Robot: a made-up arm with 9 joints. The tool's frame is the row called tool.
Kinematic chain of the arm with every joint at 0, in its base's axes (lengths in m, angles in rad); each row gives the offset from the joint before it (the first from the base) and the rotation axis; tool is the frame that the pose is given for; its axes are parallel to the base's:
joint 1: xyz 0 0 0.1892 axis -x
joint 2: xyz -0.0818 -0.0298 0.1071 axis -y
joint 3: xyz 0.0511 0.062 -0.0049 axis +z
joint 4: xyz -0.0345 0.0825 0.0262 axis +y
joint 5: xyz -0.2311 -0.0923 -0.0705 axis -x
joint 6: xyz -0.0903 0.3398 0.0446 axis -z
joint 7: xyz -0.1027 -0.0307 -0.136 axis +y
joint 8: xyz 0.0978 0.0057 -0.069 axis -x
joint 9: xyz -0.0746 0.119 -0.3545 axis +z
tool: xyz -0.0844 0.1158 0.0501
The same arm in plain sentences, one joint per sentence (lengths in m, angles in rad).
The arm has nine revolute joints in a row. What follows holds with every joint at zero, and every direction is one of the base frame's. Joint 1 sits 0.1892 m along +z from the base frame's origin and rotates about -x. Joint 2 sits 0.0818 m along -x and 0.0298 m along -y and 0.1071 m along +z from joint 1 and rotates about -y. Joint 3 sits 0.0511 m along +x and 0.062 m along +y and 0.0049 m along -z from joint 2 and rotates about +z. Joint 4 sits 0.0345 m along -x and 0.0825 m along +y and 0.0262 m along +z from joint 3 and rotates about +y. Joint 5 sits 0.2311 m along -x and 0.0923 m along -y and 0.0705 m along -z from joint 4 and rotates about -x. Joint 6 sits 0.0903 m along -x and 0.3398 m along +y and 0.0446 m along +z from joint 5 and rotates about -z. Joint 7 sits 0.1027 m along -x and 0.0307 m along -y and 0.136 m along -z from joint 6 and rotates about +y. Joint 8 sits 0.0978 m along +x and 0.0057 m along +y and 0.069 m along -z from joint 7 and rotates about -x. Joint 9 sits 0.0746 m along -x and 0.119 m along +y and 0.3545 m along -z from joint 8 and rotates about +z. The tool frame, which is the frame that the pose is given for, sits 0.0844 m along -x and 0.1158 m along +y and 0.0501 m along +z from joint 9; its axes are parallel to the base frame's.
